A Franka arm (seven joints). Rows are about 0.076 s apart.
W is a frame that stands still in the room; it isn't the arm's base.
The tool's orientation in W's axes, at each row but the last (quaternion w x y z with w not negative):
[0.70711 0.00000 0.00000 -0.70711]
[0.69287 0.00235 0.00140 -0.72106]
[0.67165 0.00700 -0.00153 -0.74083]
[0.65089 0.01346 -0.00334 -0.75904]
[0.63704 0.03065 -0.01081 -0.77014]
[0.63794 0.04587 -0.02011 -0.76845]
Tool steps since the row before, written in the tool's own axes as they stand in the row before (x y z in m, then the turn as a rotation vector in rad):
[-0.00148 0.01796 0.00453 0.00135 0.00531 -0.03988]
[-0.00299 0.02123 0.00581 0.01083 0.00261 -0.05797]
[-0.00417 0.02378 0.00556 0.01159 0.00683 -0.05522]
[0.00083 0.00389 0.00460 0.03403 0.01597 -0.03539]
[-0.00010 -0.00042 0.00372 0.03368 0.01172 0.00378]
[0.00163 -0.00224 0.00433 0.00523 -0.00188 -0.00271]
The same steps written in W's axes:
[0.01796 0.00148 0.00453 0.00531 -0.00135 -0.03988]
[0.02132 0.00211 0.00585 0.00226 -0.01062 -0.05802]
[0.02400 0.00179 0.00587 0.00635 -0.01181 -0.05523]
[0.00360 -0.00147 0.00467 0.01147 -0.03563 -0.03556]
[-0.00062 0.00009 0.00369 0.00498 -0.03536 0.00330]
[-0.00290 -0.00131 0.00403 -0.00253 -0.00471 -0.00310]

